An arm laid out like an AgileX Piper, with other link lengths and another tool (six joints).
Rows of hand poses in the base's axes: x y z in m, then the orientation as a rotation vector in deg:
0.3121 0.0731 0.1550 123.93 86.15 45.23
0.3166 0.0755 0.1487 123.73 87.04 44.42
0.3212 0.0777 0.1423 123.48 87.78 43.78
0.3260 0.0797 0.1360 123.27 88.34 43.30
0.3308 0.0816 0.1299 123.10 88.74 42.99
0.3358 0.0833 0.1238 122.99 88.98 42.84
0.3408 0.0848 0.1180 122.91 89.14 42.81
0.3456 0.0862 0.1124 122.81 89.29 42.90
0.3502 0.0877 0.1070 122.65 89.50 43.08
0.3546 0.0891 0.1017 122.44 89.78 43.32
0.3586 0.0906 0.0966 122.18 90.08 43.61
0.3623 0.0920 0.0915 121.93 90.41 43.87
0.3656 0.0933 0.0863 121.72 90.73 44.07
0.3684 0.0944 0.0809 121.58 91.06 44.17
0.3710 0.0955 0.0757 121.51 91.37 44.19
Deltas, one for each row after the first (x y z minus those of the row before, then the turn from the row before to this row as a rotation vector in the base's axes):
0.0045 0.0024 -0.0063 -0.45 0.58 0.48
0.0046 0.0022 -0.0064 -0.40 0.42 0.42
0.0048 0.0020 -0.0063 -0.31 0.31 0.33
0.0048 0.0019 -0.0061 -0.22 0.20 0.24
0.0050 0.0017 -0.0061 -0.11 0.10 0.16
0.0050 0.0015 -0.0058 -0.04 0.03 0.12
0.0048 0.0014 -0.0056 0.01 -0.03 0.14
0.0046 0.0015 -0.0054 0.04 -0.08 0.21
0.0044 0.0014 -0.0053 0.05 -0.10 0.28
0.0040 0.0015 -0.0051 0.06 -0.14 0.32
0.0037 0.0014 -0.0051 0.05 -0.11 0.33
0.0033 0.0013 -0.0052 0.04 -0.07 0.30
0.0028 0.0011 -0.0054 0.03 0.02 0.27
0.0026 0.0011 -0.0052 0.03 0.08 0.23

